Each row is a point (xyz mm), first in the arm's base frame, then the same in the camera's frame.
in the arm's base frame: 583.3 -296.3 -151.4
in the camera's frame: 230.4 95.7 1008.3
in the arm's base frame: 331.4 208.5 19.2
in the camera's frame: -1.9 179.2 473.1
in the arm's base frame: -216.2 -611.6 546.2
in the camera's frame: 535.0 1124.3 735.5
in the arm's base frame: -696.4 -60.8 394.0
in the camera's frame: -65.1 1294.4 325.4
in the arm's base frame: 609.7 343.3 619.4
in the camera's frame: 508.5 64.3 46.2
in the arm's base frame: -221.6 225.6 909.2
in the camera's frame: 399.1 924.9 -144.6
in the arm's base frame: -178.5 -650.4 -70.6
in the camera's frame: 111.3 920.9 1138.5
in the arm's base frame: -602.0 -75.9 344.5
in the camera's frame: -51.3 1202.3 379.5
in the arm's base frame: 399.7 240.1 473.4
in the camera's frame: 352.9 243.5 186.7
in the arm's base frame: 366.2 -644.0 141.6
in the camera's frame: 516.8 503.9 1080.1
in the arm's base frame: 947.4 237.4 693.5
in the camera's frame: 770.1 -170.4 131.2
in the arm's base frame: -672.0 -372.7 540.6
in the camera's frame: 206.0 1433.4 488.5
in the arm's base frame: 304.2 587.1 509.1
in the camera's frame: 168.1 208.4 -122.2
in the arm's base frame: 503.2 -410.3 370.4
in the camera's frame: 637.6 364.9 777.1
